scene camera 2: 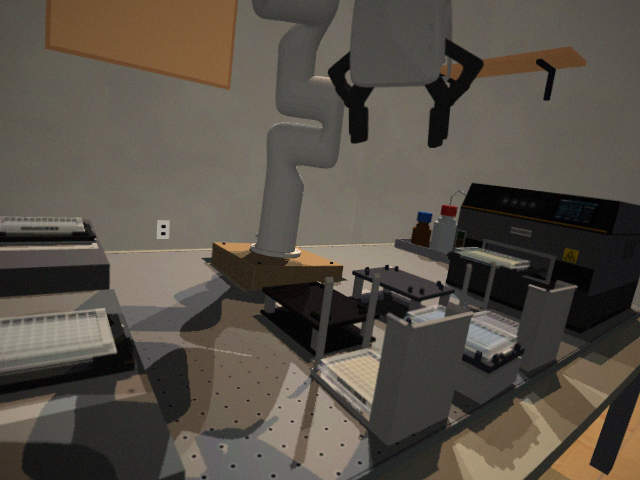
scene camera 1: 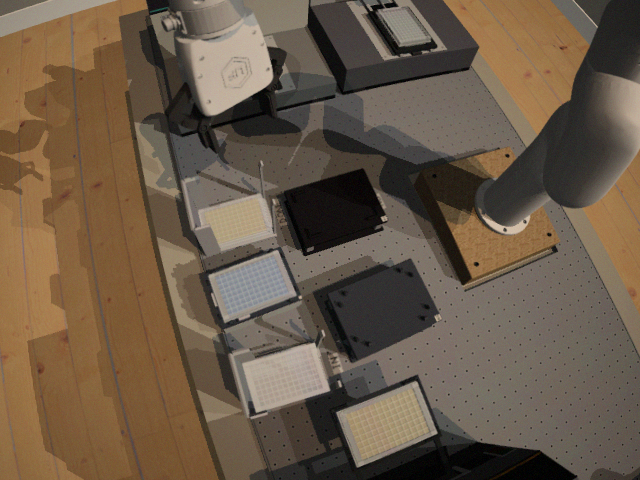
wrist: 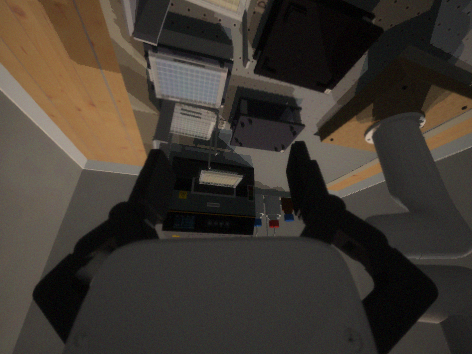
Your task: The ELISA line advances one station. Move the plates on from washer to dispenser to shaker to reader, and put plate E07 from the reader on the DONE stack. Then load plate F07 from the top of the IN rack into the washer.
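Pixels of known places: gripper, fingertip midpoint: [scene camera 2: 395, 144] [scene camera 1: 241, 129] [wrist: 228, 159]; arm's base, link origin: [scene camera 2: 275, 251] [scene camera 1: 501, 207] [wrist: 392, 128].
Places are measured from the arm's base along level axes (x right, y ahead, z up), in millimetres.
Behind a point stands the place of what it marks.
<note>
My gripper [scene camera 1: 240, 126] @[x 151, y 468, z 252 mm] [scene camera 2: 397, 142] @[x 151, y 468, z 252 mm] [wrist: 228, 159] @[x 151, y 468, z 252 mm] is open and empty, high above the bench on the DONE rack's side. A yellow plate [scene camera 1: 387, 423] @[x -268, y 408, z 87 mm] [scene camera 2: 493, 257] @[x -242, y 424, z 88 mm] [wrist: 220, 178] @[x -250, y 409, z 88 mm] sits on the carrier outside the black reader [scene camera 2: 537, 219] @[x -380, y 438, z 170 mm] [wrist: 212, 207] @[x -378, y 412, z 147 mm]. A blue plate [scene camera 1: 253, 286] @[x 12, y 515, z 25 mm] [scene camera 2: 485, 338] @[x 24, y 559, z 30 mm] [wrist: 189, 80] @[x 27, y 517, z 31 mm] lies in the dark shaker nest between the racks. A white plate [scene camera 1: 284, 377] @[x -144, y 519, z -5 mm] [wrist: 192, 123] @[x -128, y 509, z -4 mm] is in the IN rack. Another yellow plate [scene camera 1: 237, 222] @[x 155, y 504, z -22 mm] [scene camera 2: 356, 372] @[x 170, y 482, z -20 mm] is in the DONE rack [scene camera 2: 418, 372] @[x 187, y 576, z 36 mm]. Two clear plates [scene camera 1: 405, 25] @[x 468, y 4, z 73 mm] [scene camera 2: 51, 335] @[x 469, y 389, z 42 mm] sit on separate machines; labels are unreadable.
A black raised platform [scene camera 1: 336, 209] @[x 104, y 326, z 7 mm] [scene camera 2: 315, 302] @[x 123, y 330, z 7 mm] [wrist: 320, 45] @[x 127, y 320, z 7 mm] and a grey pegged platform [scene camera 1: 382, 310] @[x -102, y 329, z 22 mm] [scene camera 2: 403, 281] @[x -91, y 330, z 22 mm] [wrist: 265, 132] @[x -82, y 326, z 22 mm] stand beside the racks. The arm base rests on a wooden block [scene camera 1: 516, 248] @[x -89, y 16, z -4 mm]. Bottles [scene camera 2: 444, 232] @[x -657, y 42, z 55 mm] stand near the reader. Thin upright posts [scene camera 2: 324, 320] @[x 196, y 441, z 35 mm] edge the DONE rack.
</note>
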